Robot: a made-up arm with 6 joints. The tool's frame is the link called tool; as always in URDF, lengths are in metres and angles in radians. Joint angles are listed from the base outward.
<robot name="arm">
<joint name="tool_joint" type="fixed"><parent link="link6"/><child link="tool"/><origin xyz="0.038 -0.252 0.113" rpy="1.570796 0 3.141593"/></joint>
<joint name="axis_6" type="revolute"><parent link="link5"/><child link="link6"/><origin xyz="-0.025 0.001 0.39" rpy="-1.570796 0 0"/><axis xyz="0 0 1"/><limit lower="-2.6" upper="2.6"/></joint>
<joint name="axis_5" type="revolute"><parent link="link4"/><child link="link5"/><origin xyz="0.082 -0.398 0.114" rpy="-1.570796 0 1.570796"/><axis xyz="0 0 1"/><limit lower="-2.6" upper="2.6"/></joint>
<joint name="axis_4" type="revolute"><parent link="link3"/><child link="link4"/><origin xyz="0.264 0.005 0.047" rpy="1.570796 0 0"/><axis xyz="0 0 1"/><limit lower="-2.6" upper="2.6"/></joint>
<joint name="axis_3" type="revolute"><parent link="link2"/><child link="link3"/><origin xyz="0.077 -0.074 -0.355" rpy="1.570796 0 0"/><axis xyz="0 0 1"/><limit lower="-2.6" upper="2.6"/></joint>
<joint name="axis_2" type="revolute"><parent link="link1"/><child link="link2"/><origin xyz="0.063 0.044 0.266" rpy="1.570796 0 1.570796"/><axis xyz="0 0 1"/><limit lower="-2.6" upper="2.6"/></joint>
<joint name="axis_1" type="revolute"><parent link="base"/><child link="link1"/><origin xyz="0 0 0.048" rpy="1.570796 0 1.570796"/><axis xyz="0 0 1"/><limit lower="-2.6" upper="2.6"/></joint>
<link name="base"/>
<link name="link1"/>
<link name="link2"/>
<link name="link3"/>
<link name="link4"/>
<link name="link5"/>
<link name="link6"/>
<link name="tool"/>
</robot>
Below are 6 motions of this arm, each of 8 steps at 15 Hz.
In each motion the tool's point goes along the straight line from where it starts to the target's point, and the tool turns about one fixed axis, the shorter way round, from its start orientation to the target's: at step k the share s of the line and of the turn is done. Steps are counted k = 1, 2, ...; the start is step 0. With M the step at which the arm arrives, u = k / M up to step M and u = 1 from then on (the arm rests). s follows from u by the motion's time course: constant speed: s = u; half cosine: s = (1 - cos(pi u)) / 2; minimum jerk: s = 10 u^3 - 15 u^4 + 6 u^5.
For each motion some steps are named. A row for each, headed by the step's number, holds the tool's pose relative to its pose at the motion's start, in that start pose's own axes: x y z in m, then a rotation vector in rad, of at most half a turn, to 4 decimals.
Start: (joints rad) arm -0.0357 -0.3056 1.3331 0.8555 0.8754 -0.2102
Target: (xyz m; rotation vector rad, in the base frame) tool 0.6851 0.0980 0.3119 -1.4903 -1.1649 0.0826
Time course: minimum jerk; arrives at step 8
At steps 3, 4, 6, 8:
3: -0.0271 0.0166 0.0591 -0.0517 0.0335 0.1856
4: -0.0493 0.0301 0.1074 -0.0940 0.0608 0.3372
6: -0.0884 0.0540 0.1926 -0.1685 0.1090 0.6046
8: -0.0986 0.0602 0.2148 -0.1880 0.1216 0.6744

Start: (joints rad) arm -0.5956 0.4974 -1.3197 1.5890 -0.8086 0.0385
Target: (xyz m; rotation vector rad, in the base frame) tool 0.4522 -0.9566 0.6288 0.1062 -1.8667 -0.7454
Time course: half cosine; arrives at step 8
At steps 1, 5, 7, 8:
1: -0.0012 -0.0119 0.0082 -0.0006 -0.0265 -0.0276
5: -0.0211 -0.2162 0.1491 -0.0102 -0.4821 -0.5016
7: -0.0293 -0.3009 0.2075 -0.0142 -0.6708 -0.6979
8: -0.0305 -0.3128 0.2157 -0.0148 -0.6974 -0.7255

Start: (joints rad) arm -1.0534 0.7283 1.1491 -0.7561 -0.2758 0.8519
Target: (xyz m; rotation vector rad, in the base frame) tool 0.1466 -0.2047 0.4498 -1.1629 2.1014 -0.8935
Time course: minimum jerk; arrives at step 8
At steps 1, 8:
1: 0.0007 0.0015 0.0039 -0.0016 -0.0070 0.0090
8: 0.0425 0.0904 0.2442 -0.0993 -0.4350 0.5633

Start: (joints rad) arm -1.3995 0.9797 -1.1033 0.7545 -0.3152 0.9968
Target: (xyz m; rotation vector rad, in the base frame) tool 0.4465 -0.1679 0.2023 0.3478 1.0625 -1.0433
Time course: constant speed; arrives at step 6
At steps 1, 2, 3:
1: 0.0059 0.0219 -0.0269 0.0814 0.1103 -0.0101
2: 0.0118 0.0438 -0.0538 0.1627 0.2206 -0.0203
3: 0.0177 0.0657 -0.0807 0.2441 0.3310 -0.0304

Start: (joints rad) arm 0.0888 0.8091 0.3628 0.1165 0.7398 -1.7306
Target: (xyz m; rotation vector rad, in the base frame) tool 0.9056 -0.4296 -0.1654 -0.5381 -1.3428 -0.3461
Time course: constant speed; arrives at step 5
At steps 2, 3, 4, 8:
2: 0.0469 0.0017 -0.0183 -0.0275 -0.0353 -0.1742
3: 0.0704 0.0026 -0.0275 -0.0412 -0.0530 -0.2612
4: 0.0939 0.0035 -0.0367 -0.0549 -0.0707 -0.3483
8: 0.1174 0.0043 -0.0459 -0.0687 -0.0883 -0.4354

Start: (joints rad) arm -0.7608 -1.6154 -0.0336 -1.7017 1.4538 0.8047
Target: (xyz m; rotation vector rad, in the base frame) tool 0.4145 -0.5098 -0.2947 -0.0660 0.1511 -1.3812
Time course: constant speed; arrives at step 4
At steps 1, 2, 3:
1: -0.0091 0.0121 -0.0124 0.0055 -0.0006 0.0353
2: -0.0183 0.0243 -0.0248 0.0110 -0.0013 0.0707
3: -0.0274 0.0364 -0.0372 0.0165 -0.0019 0.1060

